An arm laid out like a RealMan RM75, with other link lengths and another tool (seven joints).
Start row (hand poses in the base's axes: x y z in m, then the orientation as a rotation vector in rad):
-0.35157 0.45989 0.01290 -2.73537 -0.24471 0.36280
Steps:
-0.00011 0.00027 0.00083 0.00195 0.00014 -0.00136
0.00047 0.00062 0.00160 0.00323 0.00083 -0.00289
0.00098 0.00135 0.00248 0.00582 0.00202 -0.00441
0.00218 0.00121 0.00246 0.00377 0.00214 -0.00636
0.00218 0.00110 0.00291 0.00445 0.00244 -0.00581
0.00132 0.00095 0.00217 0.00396 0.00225 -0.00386
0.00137 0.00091 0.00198 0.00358 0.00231 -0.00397
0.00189 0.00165 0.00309 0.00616 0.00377 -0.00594
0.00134 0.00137 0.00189 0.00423 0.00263 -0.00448
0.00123 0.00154 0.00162 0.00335 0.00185 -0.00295
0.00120 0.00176 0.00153 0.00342 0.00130 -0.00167
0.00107 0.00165 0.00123 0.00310 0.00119 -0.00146
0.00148 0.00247 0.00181 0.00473 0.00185 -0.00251
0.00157 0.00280 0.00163 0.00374 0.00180 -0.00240
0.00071 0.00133 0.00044 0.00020 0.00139 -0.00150
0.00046 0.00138 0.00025 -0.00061 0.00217 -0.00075
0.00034 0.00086 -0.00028 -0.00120 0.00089 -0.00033
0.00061 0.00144 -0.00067 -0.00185 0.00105 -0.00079
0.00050 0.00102 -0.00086 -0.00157 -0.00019 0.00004
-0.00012 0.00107 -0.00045 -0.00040 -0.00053 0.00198
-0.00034 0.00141 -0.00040 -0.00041 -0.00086 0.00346
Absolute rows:
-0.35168 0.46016 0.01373 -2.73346 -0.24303 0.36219
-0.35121 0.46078 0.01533 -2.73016 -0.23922 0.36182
-0.35023 0.46213 0.01781 -2.72406 -0.23331 0.36209
-0.34805 0.46334 0.02027 -2.71997 -0.22447 0.36240
-0.34587 0.46444 0.02318 -2.71510 -0.21641 0.36313
-0.34455 0.46539 0.02535 -2.71072 -0.21101 0.36425
-0.34318 0.46630 0.02733 -2.70669 -0.20541 0.36549
-0.34129 0.46795 0.03042 -2.69978 -0.19707 0.36760
-0.33995 0.46932 0.03231 -2.69501 -0.19080 0.36898
-0.33872 0.47086 0.03393 -2.69128 -0.18672 0.36993
-0.33752 0.47262 0.03546 -2.68761 -0.18455 0.37052
-0.33645 0.47427 0.03669 -2.68428 -0.18266 0.37108
-0.33497 0.47674 0.03850 -2.67919 -0.17939 0.37190
-0.33340 0.47954 0.04013 -2.67508 -0.17615 0.37286
-0.33269 0.48087 0.04057 -2.67455 -0.17374 0.37420
-0.33223 0.48225 0.04082 -2.67464 -0.17199 0.37697
-0.33189 0.48311 0.04054 -2.67561 -0.17110 0.37827
-0.33128 0.48455 0.03987 -2.67718 -0.16945 0.37976
-0.33078 0.48557 0.03901 -2.67877 -0.16933 0.37981
-0.33090 0.48664 0.03856 -2.67931 -0.17209 0.37979
-0.33124 0.48805 0.03816 -2.67995 -0.17695 0.37979

